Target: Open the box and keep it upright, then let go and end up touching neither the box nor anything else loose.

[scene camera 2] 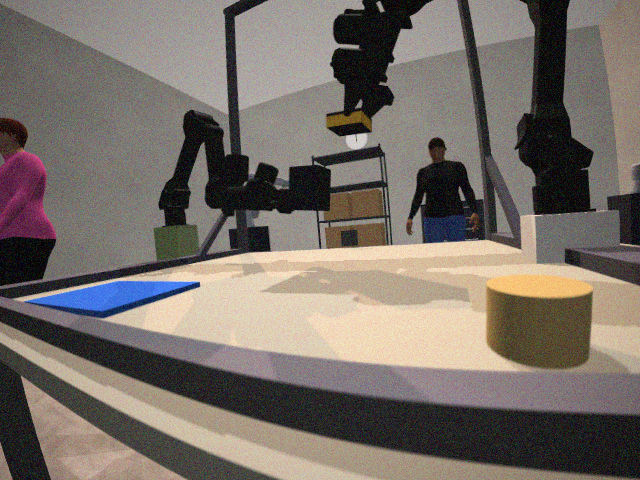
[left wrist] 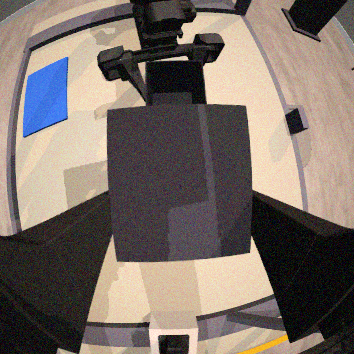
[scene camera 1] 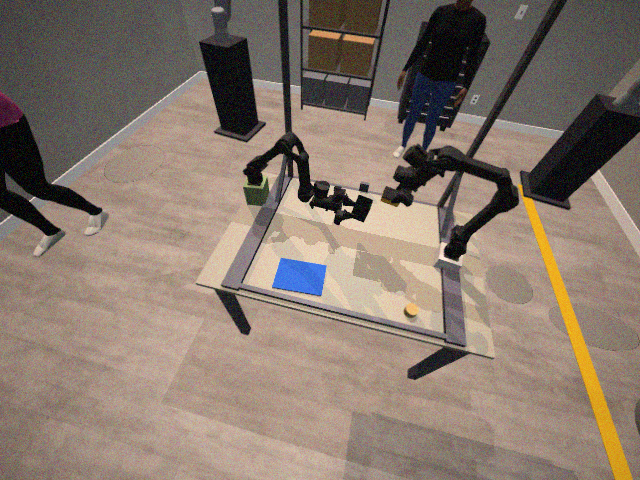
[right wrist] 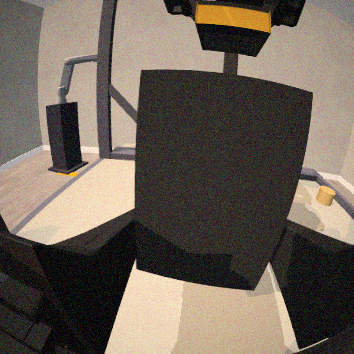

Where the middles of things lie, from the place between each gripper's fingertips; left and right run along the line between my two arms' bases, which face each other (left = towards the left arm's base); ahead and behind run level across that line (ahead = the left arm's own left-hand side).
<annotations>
I see the flat blue mat (scene camera 2: 101, 301) 350 mm ahead of my left hand, 260 mm to the right of it and 280 mm below it.
The flat blue mat is 35 cm ahead of my right hand, 13 cm to the right of it and 14 cm below it.
</annotations>
